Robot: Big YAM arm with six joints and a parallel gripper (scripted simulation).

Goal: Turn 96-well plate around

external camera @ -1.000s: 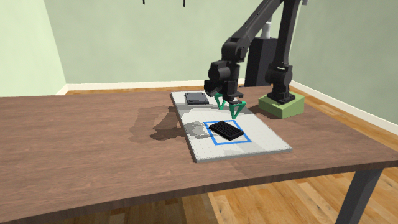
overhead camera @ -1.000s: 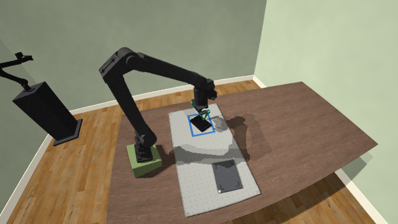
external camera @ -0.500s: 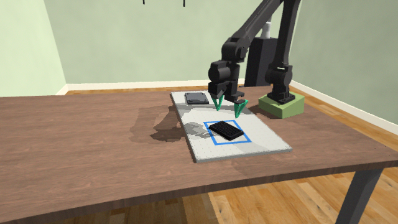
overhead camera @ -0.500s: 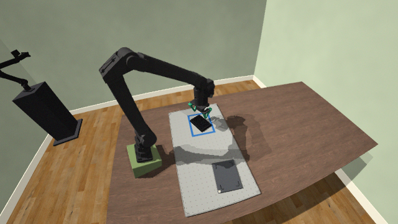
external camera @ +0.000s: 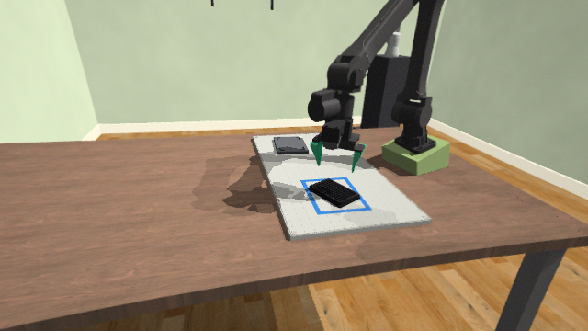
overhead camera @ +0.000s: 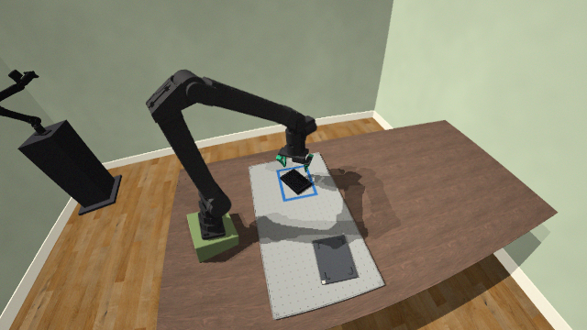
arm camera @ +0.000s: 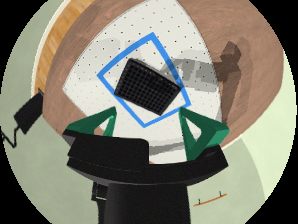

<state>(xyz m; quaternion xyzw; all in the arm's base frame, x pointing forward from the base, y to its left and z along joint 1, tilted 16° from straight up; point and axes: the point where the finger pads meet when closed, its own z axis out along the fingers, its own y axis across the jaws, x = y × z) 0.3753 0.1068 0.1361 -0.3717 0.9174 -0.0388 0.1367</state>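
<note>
The black 96-well plate lies 80 mm below my hand. From my hand the other things lie so: white corner mark (450 mm to the right, 110 mm behind, 80 mm below); dark plate nest N1 (390 mm to the right, 80 mm below, 40 mm behind).
</note>
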